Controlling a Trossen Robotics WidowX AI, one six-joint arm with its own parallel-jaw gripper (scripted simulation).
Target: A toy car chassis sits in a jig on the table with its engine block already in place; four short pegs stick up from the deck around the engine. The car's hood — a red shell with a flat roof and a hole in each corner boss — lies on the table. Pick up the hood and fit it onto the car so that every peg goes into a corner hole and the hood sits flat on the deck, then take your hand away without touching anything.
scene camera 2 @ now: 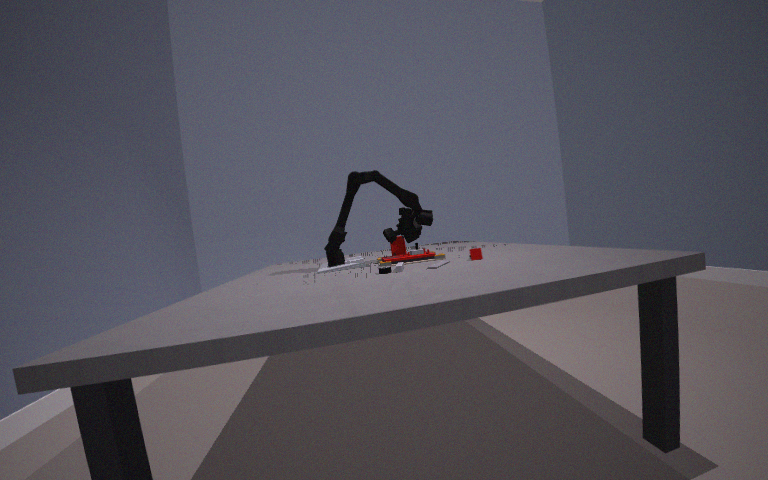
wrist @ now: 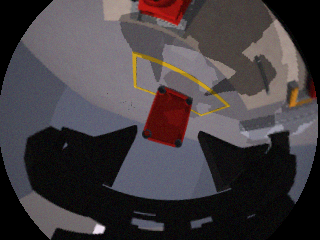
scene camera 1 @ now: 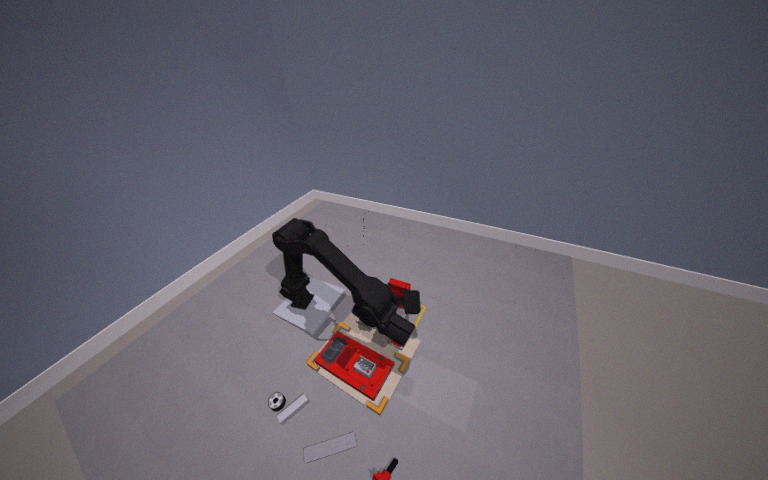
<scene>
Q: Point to a red hood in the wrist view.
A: At 167, 121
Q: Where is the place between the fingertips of my gripper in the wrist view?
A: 168, 131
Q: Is my gripper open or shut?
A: Open.
</scene>
